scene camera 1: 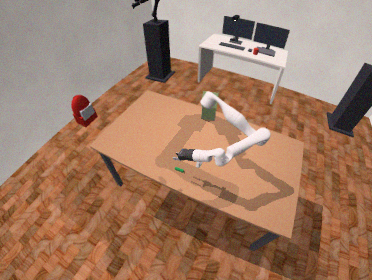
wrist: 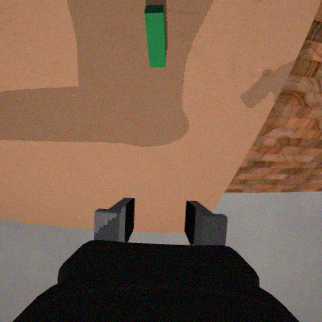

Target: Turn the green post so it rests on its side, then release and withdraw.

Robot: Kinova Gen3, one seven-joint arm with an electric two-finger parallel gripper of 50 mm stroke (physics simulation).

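Note:
The green post [scene camera 1: 179, 169] [wrist: 156, 40] lies on its side on the brown table [scene camera 1: 125, 137] [wrist: 40, 175], close to the table's front edge. In the wrist view it is at the top, with its long side running up and down the picture and its dark end face farthest up. My gripper [scene camera 1: 176, 156] [wrist: 159, 214] is open, with nothing between its fingers. It is raised above the table, apart from the post, and points roughly sideways to the left in the scene view.
A green block [scene camera 1: 209, 113] stands near the table's back edge, behind the arm's raised white part. Shadows of the arm fall across the table. A white desk [scene camera 1: 210, 46] with monitors, dark pedestals [scene camera 1: 157, 47] [scene camera 1: 354, 100] and a red object [scene camera 1: 80, 107] are beyond the table.

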